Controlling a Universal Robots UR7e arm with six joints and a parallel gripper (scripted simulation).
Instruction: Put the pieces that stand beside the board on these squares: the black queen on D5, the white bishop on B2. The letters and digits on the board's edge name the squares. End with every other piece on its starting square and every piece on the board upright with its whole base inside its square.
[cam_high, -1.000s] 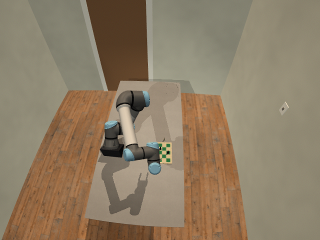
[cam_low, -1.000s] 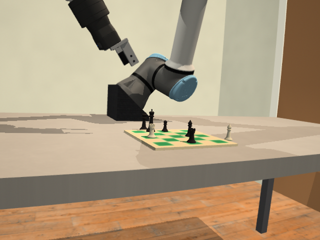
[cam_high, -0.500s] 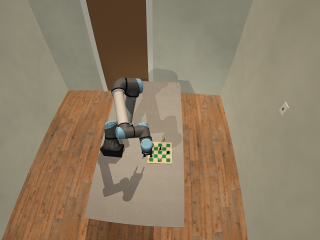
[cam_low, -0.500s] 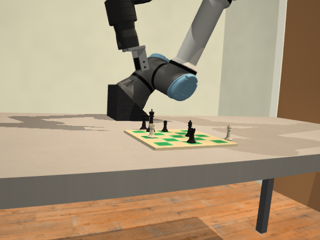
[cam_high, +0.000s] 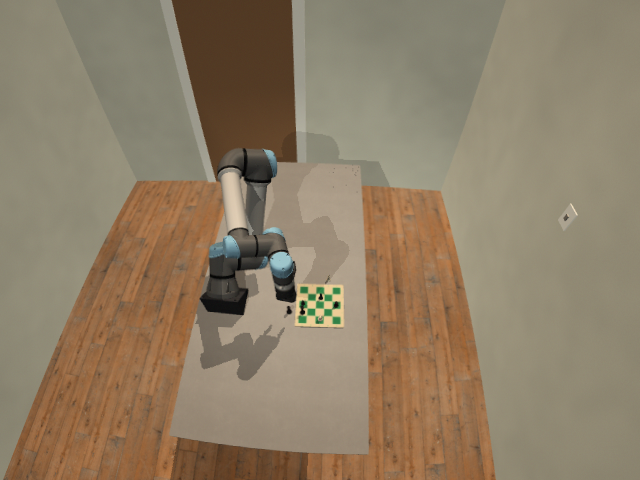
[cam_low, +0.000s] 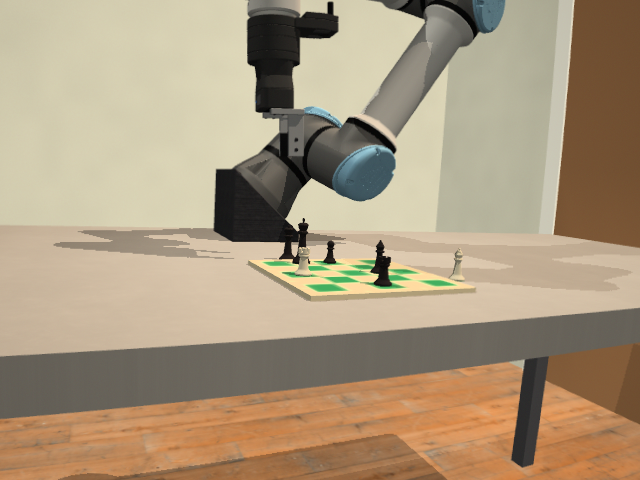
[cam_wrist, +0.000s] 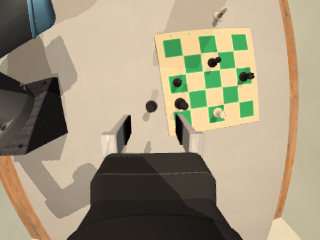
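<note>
Right now my hand is 10 mm past the black queen, 10 mm to the right of it and 150 mm above it. From my hand the other things lie so: chessboard: 130 mm ahead, 50 mm to the left, 170 mm below; black pawn: 50 mm ahead, 50 mm to the left, 150 mm below; black king: 50 mm ahead, 140 mm below.
</note>
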